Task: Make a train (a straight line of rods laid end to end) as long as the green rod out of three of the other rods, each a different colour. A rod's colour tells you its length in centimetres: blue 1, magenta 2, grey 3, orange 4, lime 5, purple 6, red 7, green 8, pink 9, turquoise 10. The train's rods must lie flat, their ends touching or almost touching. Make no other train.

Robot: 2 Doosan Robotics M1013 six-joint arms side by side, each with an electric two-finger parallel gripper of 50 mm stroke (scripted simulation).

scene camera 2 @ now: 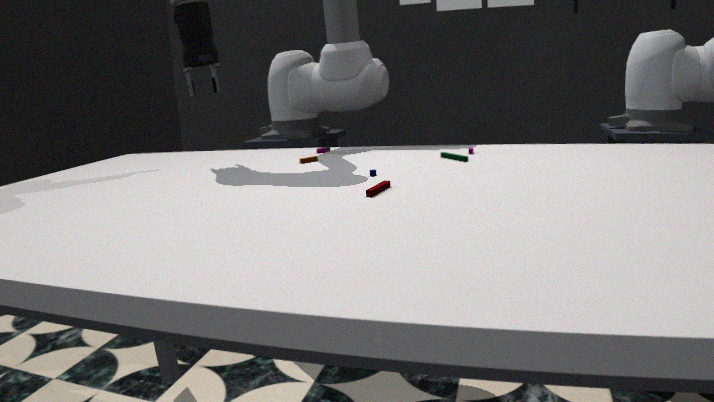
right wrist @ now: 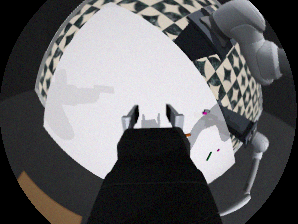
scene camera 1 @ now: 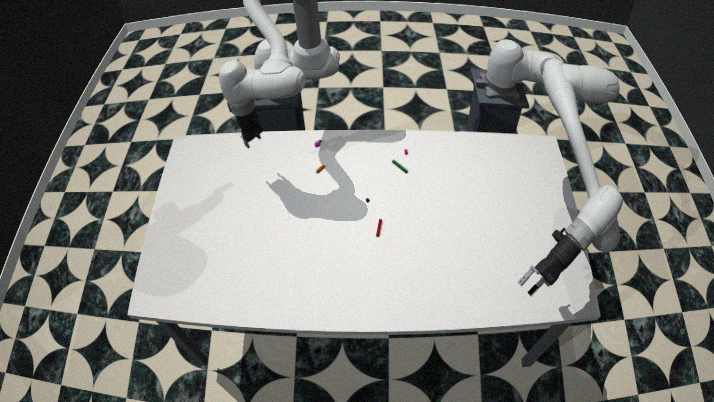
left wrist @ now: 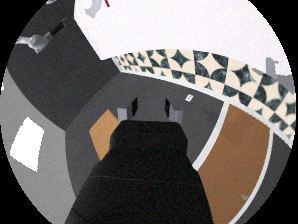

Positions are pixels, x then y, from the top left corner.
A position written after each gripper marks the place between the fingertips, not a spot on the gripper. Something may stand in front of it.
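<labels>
Left gripper visible in scene camera 1 (524,289). Left gripper visible in the left wrist view (151,103). Left gripper out of frame in scene camera 2. The right wrist view does not show the left gripper, hidden by the right gripper.
</labels>
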